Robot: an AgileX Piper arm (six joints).
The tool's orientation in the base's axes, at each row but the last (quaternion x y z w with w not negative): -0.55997 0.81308 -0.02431 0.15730; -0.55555 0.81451 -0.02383 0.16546; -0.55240 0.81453 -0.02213 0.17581; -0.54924 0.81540 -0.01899 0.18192; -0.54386 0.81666 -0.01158 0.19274; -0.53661 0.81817 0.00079 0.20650; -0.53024 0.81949 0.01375 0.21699; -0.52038 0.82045 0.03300 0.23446; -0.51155 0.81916 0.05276 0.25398
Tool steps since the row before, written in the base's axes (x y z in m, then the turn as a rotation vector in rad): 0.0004 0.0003 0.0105 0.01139 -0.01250 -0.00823; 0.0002 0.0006 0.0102 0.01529 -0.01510 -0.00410; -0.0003 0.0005 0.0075 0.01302 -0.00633 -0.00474; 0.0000 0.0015 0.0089 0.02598 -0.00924 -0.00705; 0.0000 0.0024 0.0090 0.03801 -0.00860 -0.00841; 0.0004 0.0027 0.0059 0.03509 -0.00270 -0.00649; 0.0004 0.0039 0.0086 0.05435 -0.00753 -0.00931; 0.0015 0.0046 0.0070 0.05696 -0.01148 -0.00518; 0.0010 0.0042 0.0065 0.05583 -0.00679 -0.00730
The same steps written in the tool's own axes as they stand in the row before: -0.0028 -0.0025 -0.0098 0.00968 -0.01316 0.00933; -0.0031 -0.0022 -0.0095 0.00977 -0.01857 0.00621; -0.0023 -0.0013 -0.0070 0.00272 -0.01298 0.00749; -0.0038 -0.0015 -0.0081 0.00170 -0.02512 0.01327; -0.0049 -0.0011 -0.0079 -0.00248 -0.03518 0.01859; -0.0045 -0.0005 -0.0047 -0.00732 -0.03054 0.01716; -0.0067 -0.0004 -0.0067 -0.00872 -0.04892 0.02506; -0.0073 -0.0005 -0.0043 -0.00805 -0.05377 0.02113; -0.0068 0.0000 -0.0038 -0.01047 -0.05022 0.02418
